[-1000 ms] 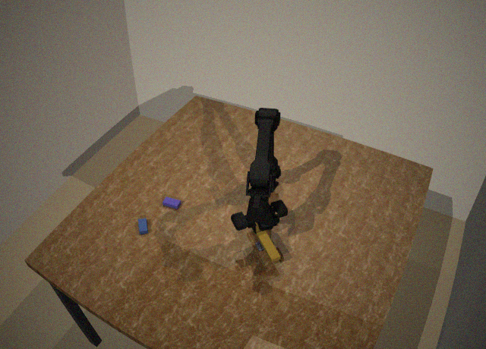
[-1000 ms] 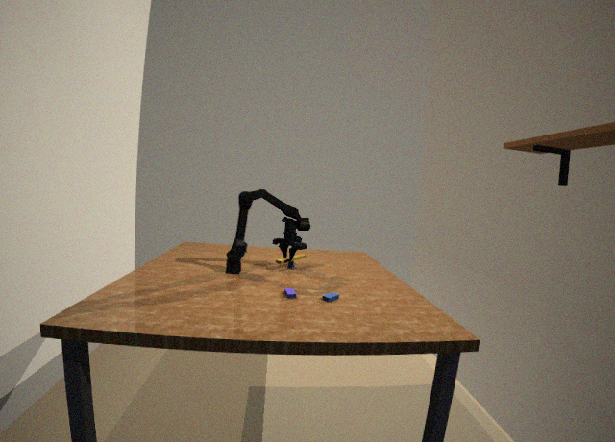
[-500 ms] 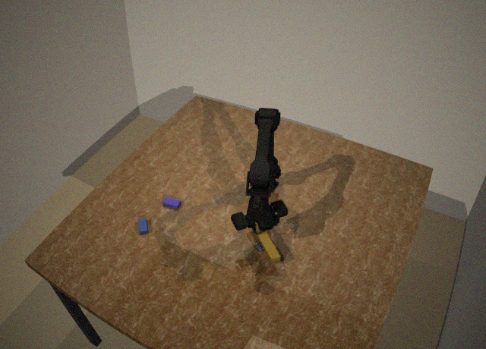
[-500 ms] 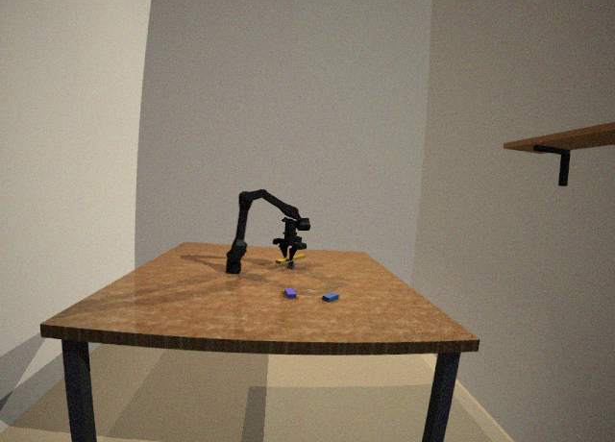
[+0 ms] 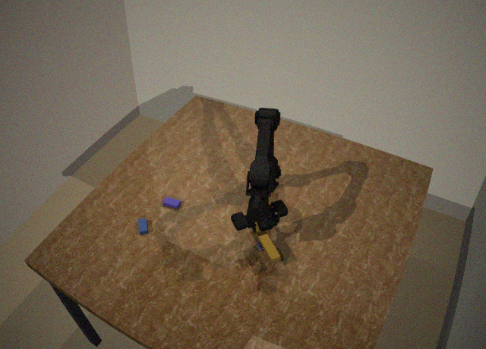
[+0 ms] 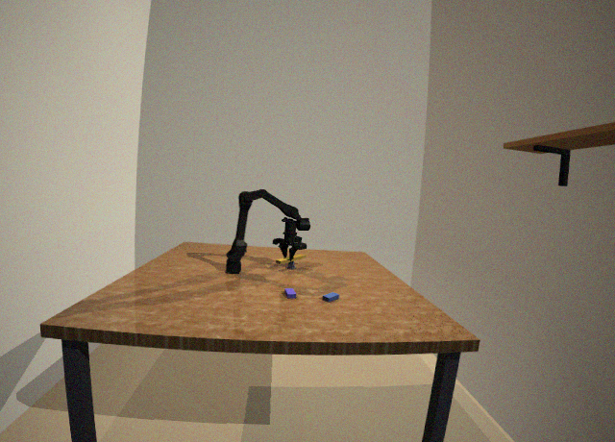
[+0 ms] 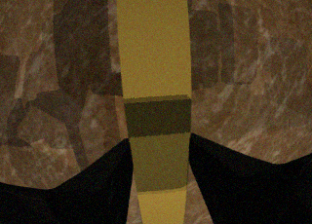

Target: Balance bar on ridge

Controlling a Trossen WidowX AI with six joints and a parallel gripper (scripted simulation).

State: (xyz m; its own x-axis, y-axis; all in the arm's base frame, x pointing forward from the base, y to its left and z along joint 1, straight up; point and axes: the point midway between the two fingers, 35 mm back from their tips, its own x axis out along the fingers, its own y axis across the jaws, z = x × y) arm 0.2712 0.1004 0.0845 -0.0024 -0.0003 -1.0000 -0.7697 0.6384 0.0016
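The yellow bar is 2 cm to the left of my gripper tip and 2 cm ahead of it. From my gripper tip the other things lie so: blue block 41 cm to the right, 16 cm ahead, 4 cm below; then purple block 39 cm to the right, 4 cm below.
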